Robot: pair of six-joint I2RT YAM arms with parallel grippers.
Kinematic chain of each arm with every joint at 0, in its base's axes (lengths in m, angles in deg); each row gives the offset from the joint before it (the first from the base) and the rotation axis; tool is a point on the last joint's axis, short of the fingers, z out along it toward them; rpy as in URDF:
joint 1: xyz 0 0 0.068 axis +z
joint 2: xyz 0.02 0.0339 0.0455 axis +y
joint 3: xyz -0.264 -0.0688 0 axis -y
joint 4: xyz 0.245 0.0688 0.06 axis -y
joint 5: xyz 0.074 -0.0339 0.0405 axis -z
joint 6: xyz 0.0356 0 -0.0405 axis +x
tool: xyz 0 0 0 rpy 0 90 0
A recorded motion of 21 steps. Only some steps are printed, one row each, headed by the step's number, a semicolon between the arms.
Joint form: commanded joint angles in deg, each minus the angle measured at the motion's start. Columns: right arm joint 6, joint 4, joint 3, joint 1, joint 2, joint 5; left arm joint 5, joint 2, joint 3, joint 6, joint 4, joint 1.
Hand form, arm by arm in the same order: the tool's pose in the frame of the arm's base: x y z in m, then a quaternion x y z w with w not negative. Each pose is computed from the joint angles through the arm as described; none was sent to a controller.
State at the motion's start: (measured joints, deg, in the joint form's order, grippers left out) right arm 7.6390 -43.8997 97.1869 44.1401 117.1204 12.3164; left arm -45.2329 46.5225 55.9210 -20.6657 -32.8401 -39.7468
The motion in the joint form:
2: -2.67 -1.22 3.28 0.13 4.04 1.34; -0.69 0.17 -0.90 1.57 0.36 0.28
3: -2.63 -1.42 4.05 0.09 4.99 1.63; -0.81 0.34 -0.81 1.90 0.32 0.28
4: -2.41 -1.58 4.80 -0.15 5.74 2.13; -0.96 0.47 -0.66 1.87 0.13 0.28
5: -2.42 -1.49 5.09 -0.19 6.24 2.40; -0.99 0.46 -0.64 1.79 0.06 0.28
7: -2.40 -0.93 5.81 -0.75 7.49 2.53; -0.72 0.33 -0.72 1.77 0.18 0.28
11: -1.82 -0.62 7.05 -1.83 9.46 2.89; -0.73 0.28 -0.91 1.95 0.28 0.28
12: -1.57 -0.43 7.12 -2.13 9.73 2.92; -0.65 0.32 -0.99 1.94 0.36 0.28
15: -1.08 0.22 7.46 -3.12 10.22 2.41; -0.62 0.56 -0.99 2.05 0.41 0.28
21: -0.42 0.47 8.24 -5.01 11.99 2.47; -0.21 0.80 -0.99 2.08 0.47 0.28
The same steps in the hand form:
2: 0.3292 0.3091 0.2099 -0.30303 0.92271 -0.01903 0.23754; 0.1419 -0.0837 0.3601 -0.07202 0.79820 0.04084 0.59668
3: 0.3316 0.3108 0.2066 -0.30239 0.92333 -0.02270 0.23561; 0.1424 -0.0840 0.3601 -0.06987 0.79861 0.04396 0.59616
4: 0.3350 0.3110 0.2047 -0.29792 0.92454 -0.02724 0.23606; 0.1426 -0.0841 0.3603 -0.07018 0.79893 0.04566 0.59557
5: 0.3365 0.3118 0.2024 -0.29732 0.92466 -0.02990 0.23603; 0.1425 -0.0840 0.3604 -0.07074 0.79897 0.04564 0.59545
7: 0.3428 0.3115 0.1969 -0.29233 0.92605 -0.03191 0.23654; 0.1422 -0.0839 0.3604 -0.07020 0.79887 0.04287 0.59586
11: 0.3534 0.3090 0.1882 -0.27883 0.93056 -0.03730 0.23435; 0.1422 -0.0840 0.3596 -0.06885 0.79911 0.04407 0.59561
12: 0.3556 0.3077 0.1866 -0.27432 0.93188 -0.03768 0.23436; 0.1425 -0.0842 0.3592 -0.06839 0.79941 0.04367 0.59528
15: 0.3626 0.3035 0.1849 -0.26249 0.93495 -0.03288 0.23639; 0.1433 -0.0849 0.3586 -0.06679 0.80025 0.04497 0.59423
21: 0.3759 0.2941 0.1750 -0.24264 0.94155 -0.03852 0.23051; 0.1441 -0.0858 0.3580 -0.06398 0.80177 0.04321 0.59262

